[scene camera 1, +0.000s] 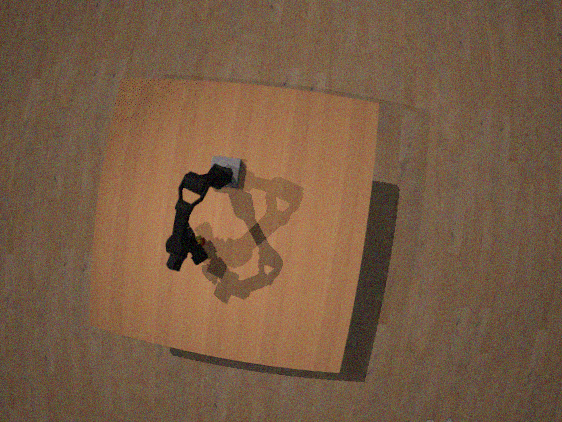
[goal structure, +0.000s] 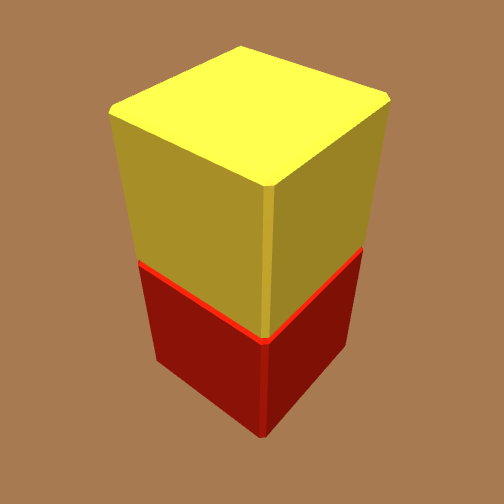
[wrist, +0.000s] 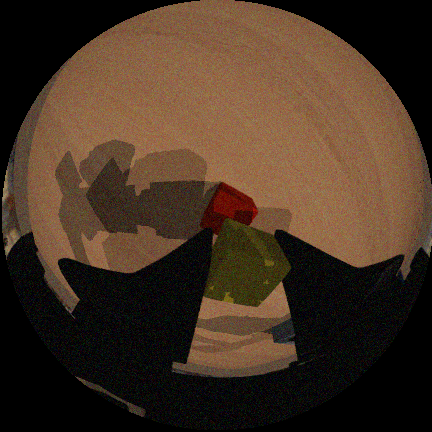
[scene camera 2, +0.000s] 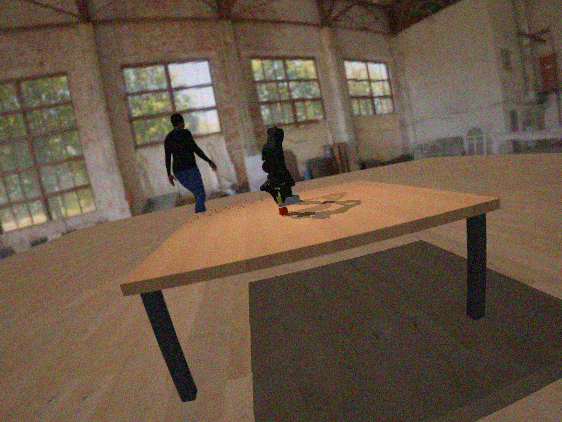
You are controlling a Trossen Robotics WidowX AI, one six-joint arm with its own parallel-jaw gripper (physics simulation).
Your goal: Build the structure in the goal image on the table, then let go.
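Frame: origin at the arm's base, x left, y back, z up, level; metres.
Seen in the pictures: gripper, fingertip midpoint: [scene camera 1: 196, 240] [wrist: 243, 235] [scene camera 2: 280, 203]; arm's base, link origin: [scene camera 1: 224, 175] [scene camera 2: 287, 196].
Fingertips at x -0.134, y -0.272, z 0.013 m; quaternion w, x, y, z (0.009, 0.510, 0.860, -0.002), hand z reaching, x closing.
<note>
Offsets run from my fingertips to a thing's top centre. Level surfaces: height alone.
My gripper [scene camera 2: 280, 194] [wrist: 243, 235] is shut on a yellow block {dz +0.034, dx +0.008, dy +0.003 m} [scene camera 2: 279, 199] [wrist: 247, 267], which shows between the two black fingers in the wrist view. A red block {dz -0.023, dx +0.005, dy -0.008 m} [scene camera 2: 283, 211] [wrist: 234, 204] sits on the table {dz -0.056 m} [scene camera 1: 300, 150] [scene camera 2: 400, 210]. In scene camera 2 the yellow block is held above the red one, with a small gap between them. In the wrist view the yellow block hides the near part of the red block. In scene camera 1 the arm covers most of both blocks, and a small yellow and red patch shows beside it.
The arm's grey base [scene camera 1: 235, 163] [scene camera 2: 293, 199] stands on the table behind the blocks as seen in scene camera 2. Arm shadows fall across the table and around the red block. A person [scene camera 2: 183, 155] in a black top stands beyond the table.
</note>
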